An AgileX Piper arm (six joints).
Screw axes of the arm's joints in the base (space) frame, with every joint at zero. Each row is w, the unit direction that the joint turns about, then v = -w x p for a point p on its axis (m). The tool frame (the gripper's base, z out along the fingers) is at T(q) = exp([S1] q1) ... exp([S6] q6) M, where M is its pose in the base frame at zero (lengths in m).
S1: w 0 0 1 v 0 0 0
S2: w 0 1 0 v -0.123 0 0
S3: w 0 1 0 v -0.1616 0 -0.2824
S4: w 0.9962 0 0.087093 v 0 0.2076 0
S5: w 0 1 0 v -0.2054 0 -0.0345
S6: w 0.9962 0 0.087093 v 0 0.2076 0
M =
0.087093 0 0.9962 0.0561
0 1 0 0
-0.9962 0 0.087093 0.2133
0 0 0 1
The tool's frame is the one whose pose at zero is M.
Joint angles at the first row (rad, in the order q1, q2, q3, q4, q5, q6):
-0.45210 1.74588 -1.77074 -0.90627 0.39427 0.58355
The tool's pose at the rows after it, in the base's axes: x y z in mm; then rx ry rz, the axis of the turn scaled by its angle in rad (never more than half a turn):
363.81 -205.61 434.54 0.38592 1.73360 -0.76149
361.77 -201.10 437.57 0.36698 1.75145 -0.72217
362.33 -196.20 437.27 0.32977 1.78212 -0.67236
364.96 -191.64 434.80 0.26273 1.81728 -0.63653
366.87 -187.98 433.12 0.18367 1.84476 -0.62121
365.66 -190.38 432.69 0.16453 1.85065 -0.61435
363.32 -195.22 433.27 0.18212 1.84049 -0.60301
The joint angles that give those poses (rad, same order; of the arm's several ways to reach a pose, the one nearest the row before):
-0.45420 1.73593 -1.77075 -0.81975 0.38794 0.52362
-0.45420 1.72272 -1.77224 -0.69350 0.38793 0.40809
-0.45420 1.71611 -1.77284 -0.52822 0.38792 0.24927
-0.45419 1.71613 -1.77285 -0.35916 0.38791 0.06074
-0.45550 1.71612 -1.77286 -0.21571 0.39140 -0.12140
-0.46775 1.71612 -1.77285 -0.14653 0.39139 -0.19839
-0.48420 1.71612 -1.77287 -0.10779 0.38293 -0.21856

